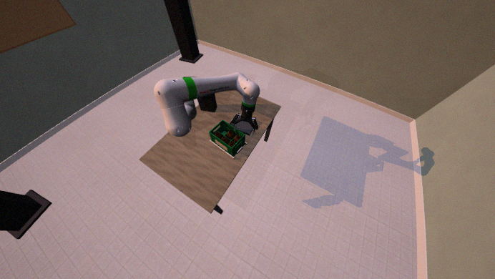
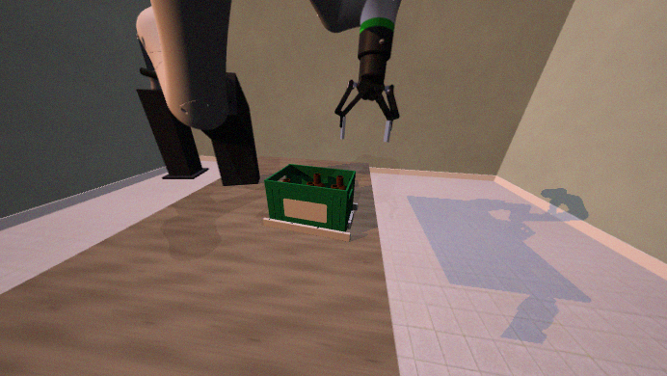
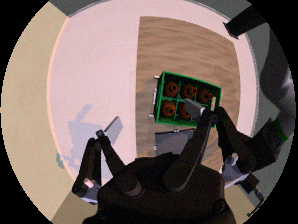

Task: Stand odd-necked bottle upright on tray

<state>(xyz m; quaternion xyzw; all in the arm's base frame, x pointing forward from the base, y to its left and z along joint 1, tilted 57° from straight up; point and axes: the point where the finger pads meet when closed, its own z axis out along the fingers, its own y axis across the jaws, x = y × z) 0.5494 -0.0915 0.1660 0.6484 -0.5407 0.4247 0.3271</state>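
Now: the brown bottle 220 mm below my hand, 180 mm behind it and 30 mm to the right of it. The rest, counted from my hand: dark tray (300 mm below, 280 mm to the left, 110 mm behind); green crate (230 mm below, 170 mm behind, 10 mm to the left).
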